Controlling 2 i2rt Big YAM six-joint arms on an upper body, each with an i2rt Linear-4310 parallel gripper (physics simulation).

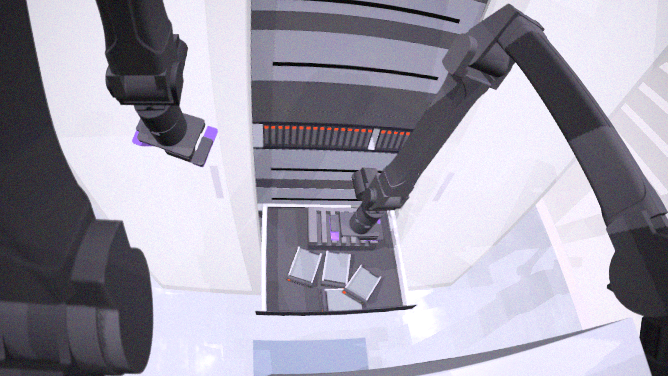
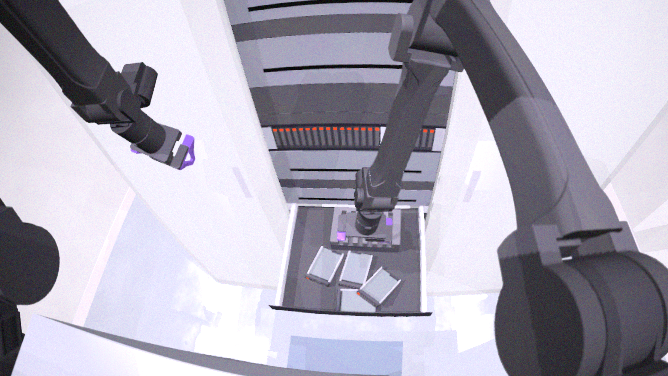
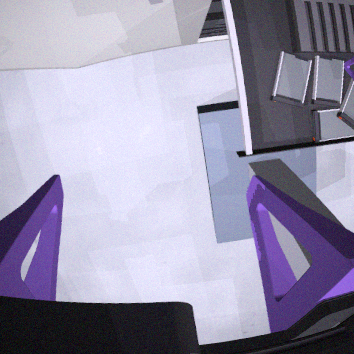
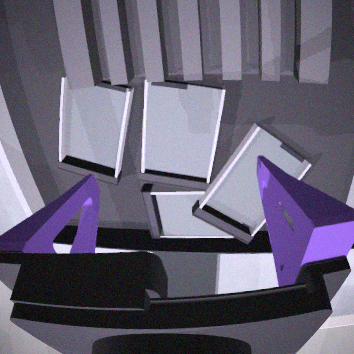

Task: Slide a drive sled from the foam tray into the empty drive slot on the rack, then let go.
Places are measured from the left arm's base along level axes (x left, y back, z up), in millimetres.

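Where they show: left gripper, fingertip midpoint: (image 1: 181, 150) (image 2: 176, 155) (image 3: 157, 183); right gripper, fingertip midpoint: (image 1: 348, 238) (image 2: 362, 238) (image 4: 173, 172).
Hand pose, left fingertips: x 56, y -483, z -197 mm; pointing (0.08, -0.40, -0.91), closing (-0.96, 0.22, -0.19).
Things, the pixels of their top centre, and the offset from my left fingertips. "spot": a spot on its surface instead.
- foam tray, top centre: (image 3: 338, 23) (image 2: 366, 225) (image 1: 342, 224) dy -134, dx -383, dz -474 mm
- rack, surface spot: (image 2: 331, 44) (image 1: 350, 45) spot: dy -220, dx -319, dz +103 mm
- dark front edge, surface spot: (image 2: 350, 314) (image 1: 338, 313) spot: dy +150, dx -351, dz -518 mm
The foam tray (image 1: 313, 227) (image 2: 345, 245) (image 3: 298, 30) (image 4: 190, 40), a grey ribbed block, lies at the back of the rack's open drawer. Several loose sleds, flat grey with white rails, lie before it; one sled (image 1: 363, 283) (image 2: 381, 286) (image 4: 230, 180) overlaps another sled (image 1: 340, 299) (image 2: 352, 301) (image 4: 182, 215). My right gripper (image 1: 356, 228) (image 2: 365, 228) (image 4: 173, 172) is open and empty above the foam tray, hiding part of it. My left gripper (image 1: 174, 136) (image 2: 161, 149) (image 3: 157, 183) is open and empty, far left of the drawer. A pale gap (image 1: 373, 139) breaks the orange-marked drive row.
The rack (image 1: 350, 45) (image 2: 325, 50) stands behind, between white side panels. The drawer's side walls (image 1: 263, 260) (image 2: 284, 265) (image 3: 238, 75) and dark front edge (image 1: 335, 313) (image 2: 350, 314) enclose the sleds. My right arm crosses before the drive row and hides part of it.
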